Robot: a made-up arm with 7 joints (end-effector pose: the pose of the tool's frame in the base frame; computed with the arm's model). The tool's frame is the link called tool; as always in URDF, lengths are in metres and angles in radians.
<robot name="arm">
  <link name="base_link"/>
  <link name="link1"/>
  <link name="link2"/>
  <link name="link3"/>
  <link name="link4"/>
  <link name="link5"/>
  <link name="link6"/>
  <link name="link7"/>
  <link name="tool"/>
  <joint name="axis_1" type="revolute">
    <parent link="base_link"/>
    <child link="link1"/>
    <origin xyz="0 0 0.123" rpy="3.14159 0 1.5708"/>
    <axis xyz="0 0 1"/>
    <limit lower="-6.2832" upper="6.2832" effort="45" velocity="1.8"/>
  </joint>
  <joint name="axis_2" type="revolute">
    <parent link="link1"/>
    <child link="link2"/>
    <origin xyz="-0.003 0 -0.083" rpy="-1.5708 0 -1.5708"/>
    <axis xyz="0 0 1"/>
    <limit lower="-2.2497" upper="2.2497" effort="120" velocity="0.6"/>
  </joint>
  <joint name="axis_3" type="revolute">
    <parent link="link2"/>
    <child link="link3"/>
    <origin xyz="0 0.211 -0.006" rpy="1.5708 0 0"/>
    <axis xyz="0 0 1"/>
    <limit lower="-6.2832" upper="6.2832" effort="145" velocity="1.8"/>
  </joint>
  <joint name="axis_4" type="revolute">
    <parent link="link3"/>
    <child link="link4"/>
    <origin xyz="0 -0.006 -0.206" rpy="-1.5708 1.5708 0"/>
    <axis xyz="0 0 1"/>
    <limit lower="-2.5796" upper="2.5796" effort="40" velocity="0.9"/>
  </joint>
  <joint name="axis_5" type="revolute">
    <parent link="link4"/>
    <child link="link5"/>
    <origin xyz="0.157 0 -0.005" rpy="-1.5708 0 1.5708"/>
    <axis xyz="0 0 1"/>
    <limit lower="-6.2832" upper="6.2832" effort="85" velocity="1.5"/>
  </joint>
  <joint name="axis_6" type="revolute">
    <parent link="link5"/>
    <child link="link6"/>
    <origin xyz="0 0 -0.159" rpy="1.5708 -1.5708 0"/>
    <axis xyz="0 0 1"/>
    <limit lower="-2.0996" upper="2.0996" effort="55" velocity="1.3"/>
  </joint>
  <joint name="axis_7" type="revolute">
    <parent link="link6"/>
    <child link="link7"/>
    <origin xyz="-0.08 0 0" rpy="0 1.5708 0"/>
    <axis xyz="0 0 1"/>
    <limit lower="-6.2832" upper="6.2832" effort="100" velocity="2"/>
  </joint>
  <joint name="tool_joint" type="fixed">
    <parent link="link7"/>
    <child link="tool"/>
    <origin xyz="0 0 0" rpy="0 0 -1.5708"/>
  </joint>
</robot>
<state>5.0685 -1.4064 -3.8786 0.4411 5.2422 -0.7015 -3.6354</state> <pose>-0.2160 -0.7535 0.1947 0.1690 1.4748 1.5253</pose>
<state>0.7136 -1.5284 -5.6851 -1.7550 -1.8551 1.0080 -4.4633</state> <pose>-0.1076 0.4002 -0.0378 -1.1302 -1.5665 1.6787</pose>
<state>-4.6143 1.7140 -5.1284 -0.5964 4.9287 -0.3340 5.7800</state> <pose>0.1075 -0.7622 0.2237 -2.0322 0.4841 0.7582</pose>
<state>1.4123 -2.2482 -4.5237 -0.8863 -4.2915 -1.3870 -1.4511</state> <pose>0.1182 0.5985 -0.1210 0.8321 1.9278 -0.8776</pose>
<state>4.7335 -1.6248 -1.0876 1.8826 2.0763 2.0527 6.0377</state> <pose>-0.2093 -0.3697 0.3790 -2.2797 0.1113 0.9811</pose>
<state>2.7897 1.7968 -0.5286 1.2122 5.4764 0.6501 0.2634</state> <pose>-0.3426 -0.3356 -0.2076 -0.7763 -0.6862 -0.1768</pose>
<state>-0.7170 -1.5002 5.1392 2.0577 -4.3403 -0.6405 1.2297</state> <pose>-0.3620 0.0868 0.3267 0.3148 -1.7745 2.4364</pose>
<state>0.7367 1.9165 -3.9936 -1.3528 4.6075 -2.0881 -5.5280</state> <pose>0.4731 -0.0974 -0.0674 -3.0331 0.1923 0.5761</pose>
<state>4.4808 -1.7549 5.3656 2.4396 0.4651 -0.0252 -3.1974</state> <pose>-0.1509 -0.1835 0.3463 -1.0427 2.1812 -1.2091</pose>
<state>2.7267 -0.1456 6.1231 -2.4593 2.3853 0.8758 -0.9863</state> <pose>0.1447 0.1652 0.2817 0.7121 -0.1628 2.0595</pose>
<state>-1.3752 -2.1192 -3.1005 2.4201 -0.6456 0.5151 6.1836</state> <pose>0.0177 0.0267 -0.0471 1.4517 -1.0727 0.2056</pose>
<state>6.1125 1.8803 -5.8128 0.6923 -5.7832 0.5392 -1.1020</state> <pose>0.6060 -0.0581 -0.2230 -0.5255 0.8241 2.6535</pose>
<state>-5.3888 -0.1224 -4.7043 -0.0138 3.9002 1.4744 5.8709</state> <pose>0.0122 0.0693 0.9457 -2.2128 -0.2617 1.8411</pose>
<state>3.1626 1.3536 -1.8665 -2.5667 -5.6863 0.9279 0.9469</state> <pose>-0.1571 0.2305 0.1234 0.4954 0.8023 -1.9282</pose>
